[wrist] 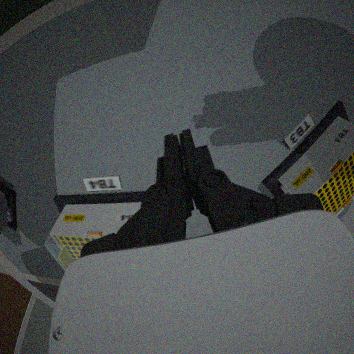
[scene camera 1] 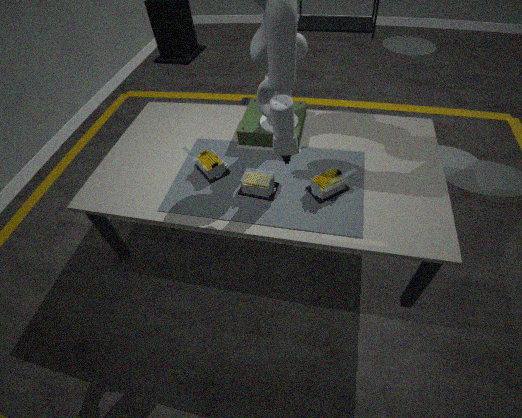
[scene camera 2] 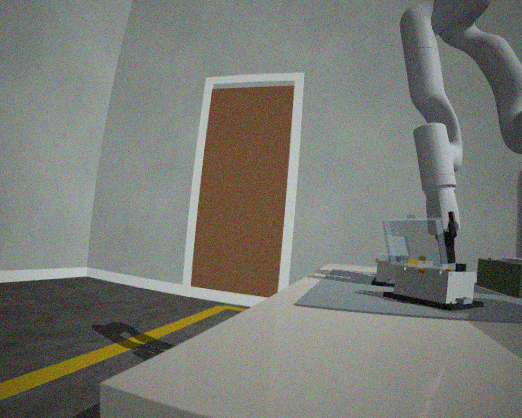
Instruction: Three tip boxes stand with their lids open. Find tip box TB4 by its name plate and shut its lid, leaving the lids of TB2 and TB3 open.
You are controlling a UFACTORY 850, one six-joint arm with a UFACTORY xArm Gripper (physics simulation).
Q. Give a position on a blue-grey mat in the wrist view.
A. At 94,94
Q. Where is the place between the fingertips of the gripper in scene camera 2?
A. At 448,263
